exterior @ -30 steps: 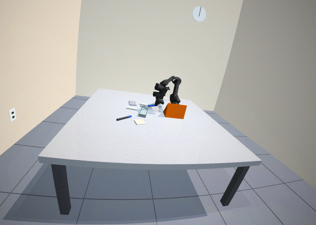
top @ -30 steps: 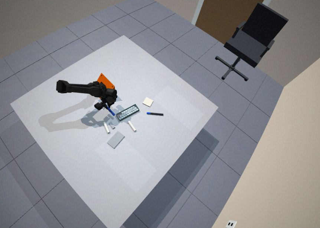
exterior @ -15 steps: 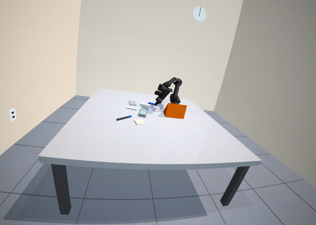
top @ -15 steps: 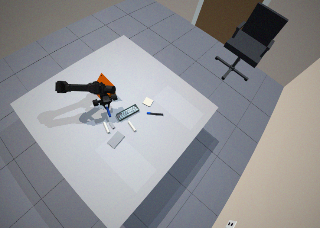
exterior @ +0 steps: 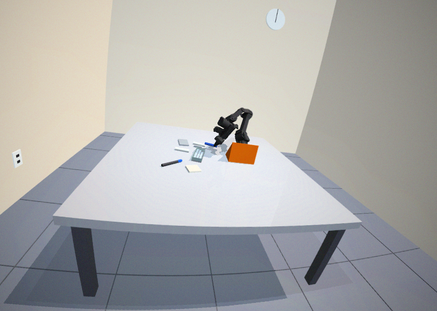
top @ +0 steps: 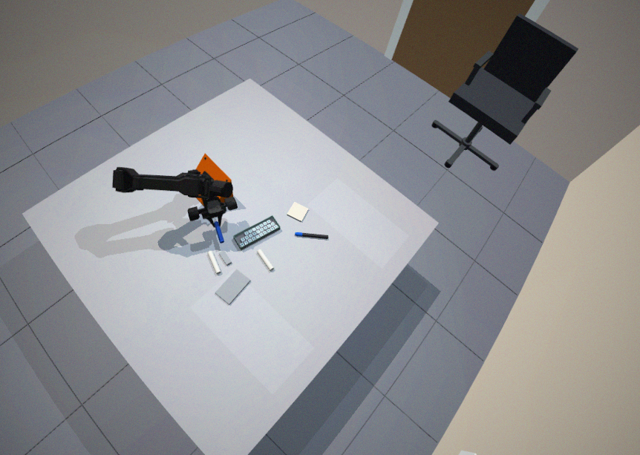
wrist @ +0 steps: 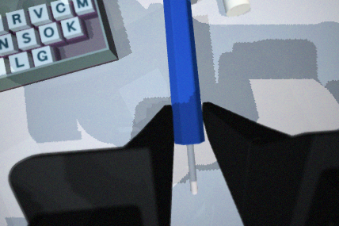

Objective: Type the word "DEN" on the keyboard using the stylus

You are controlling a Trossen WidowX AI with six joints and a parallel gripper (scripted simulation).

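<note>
My gripper tip is right at the blue stylus. The rest, counted from my gripper tip: grey pad 22 cm ahead, 11 cm to the right, 4 cm below; then cream notepad 16 cm ahead, 31 cm to the left, 4 cm below.
</note>
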